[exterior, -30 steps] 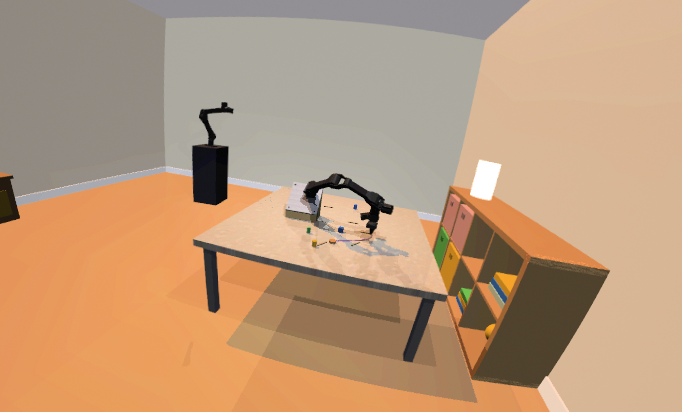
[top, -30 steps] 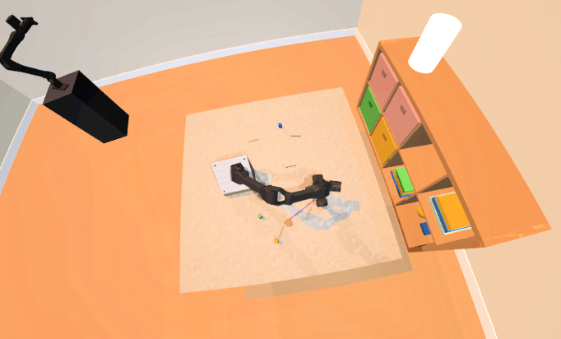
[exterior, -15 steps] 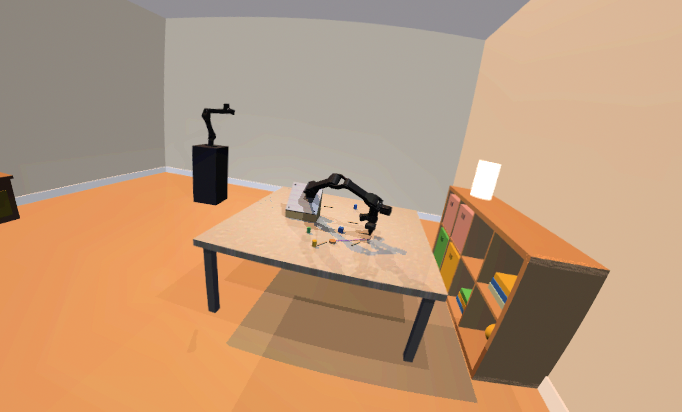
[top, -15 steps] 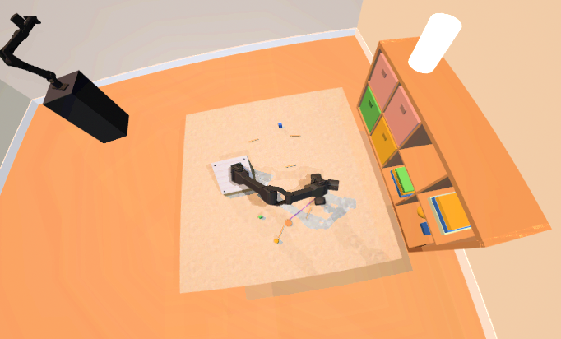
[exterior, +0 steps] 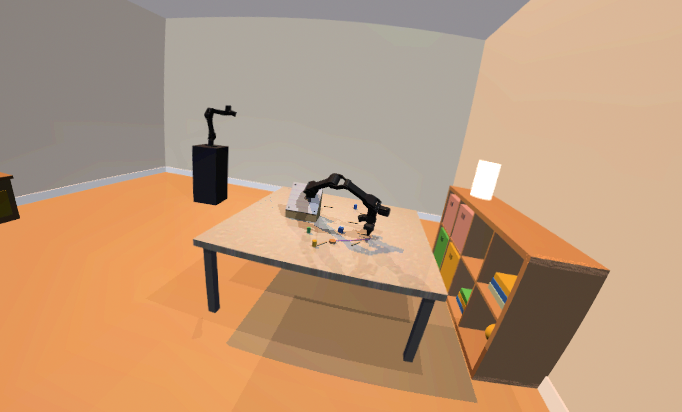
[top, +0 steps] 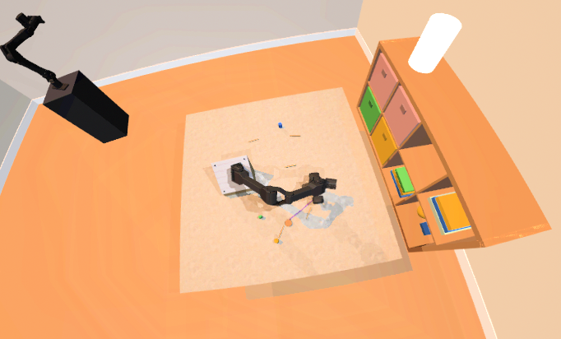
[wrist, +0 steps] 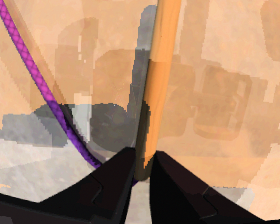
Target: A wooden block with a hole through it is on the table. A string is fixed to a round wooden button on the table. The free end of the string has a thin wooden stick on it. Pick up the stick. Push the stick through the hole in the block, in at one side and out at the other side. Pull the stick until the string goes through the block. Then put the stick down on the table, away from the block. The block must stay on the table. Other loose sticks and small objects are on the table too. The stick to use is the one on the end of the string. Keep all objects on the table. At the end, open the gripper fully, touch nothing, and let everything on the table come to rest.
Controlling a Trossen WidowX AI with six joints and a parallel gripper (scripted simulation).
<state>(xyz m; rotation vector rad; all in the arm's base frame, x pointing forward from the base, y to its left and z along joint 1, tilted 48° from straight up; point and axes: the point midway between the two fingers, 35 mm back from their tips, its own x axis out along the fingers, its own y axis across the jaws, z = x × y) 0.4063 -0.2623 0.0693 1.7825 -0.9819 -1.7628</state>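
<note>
Right now the blue block is 170 mm behind my gripper tip and 30 mm to the left of it. From my gripper tip the other things lie so: thin wooden stick: 20 mm behind; green piece: 370 mm behind, 60 mm to the right; round wooden button: 210 mm behind, 140 mm to the right, 10 mm below.
</note>
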